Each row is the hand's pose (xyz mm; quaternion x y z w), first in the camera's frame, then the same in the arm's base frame.
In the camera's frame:
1: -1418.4 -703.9 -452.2 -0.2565 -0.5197 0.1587 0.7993
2: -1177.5 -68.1 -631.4 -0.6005 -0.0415 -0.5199 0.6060
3: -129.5 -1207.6 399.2 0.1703 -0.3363 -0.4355 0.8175
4: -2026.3 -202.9 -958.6 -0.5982 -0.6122 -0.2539 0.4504
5: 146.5 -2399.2 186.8 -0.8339 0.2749 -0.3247 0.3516
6: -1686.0 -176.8 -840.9 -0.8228 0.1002 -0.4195 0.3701
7: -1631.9 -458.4 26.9 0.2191 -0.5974 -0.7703 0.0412
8: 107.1 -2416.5 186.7 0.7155 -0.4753 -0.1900 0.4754
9: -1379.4 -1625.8 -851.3 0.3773 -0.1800 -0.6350 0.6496
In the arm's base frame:
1: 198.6 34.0 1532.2 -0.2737 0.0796 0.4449 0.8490
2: -113.9 463.0 1070.9 -0.9125 0.1543 -0.0135 0.3787
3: 1550.6 -271.0 684.3 -0.2987 0.1122 -0.3070 0.8966
4: -628.1 361.0 1826.5 -0.6862 -0.3141 0.3228 0.5712
5: 1901.4 -1459.7 757.1 0.9378 -0.2882 -0.1805 0.0699
6: -423.3 371.4 1529.4 -0.9781 0.1404 0.1442 0.0533
7: 452.0 503.9 1756.6 -0.2482 -0.6169 -0.5768 0.4744
8: 1894.7 -1467.3 799.0 0.3586 -0.1011 -0.4157 0.8297
9: 208.7 -957.4 1698.7 -0.2205 0.1004 -0.6294 0.7384

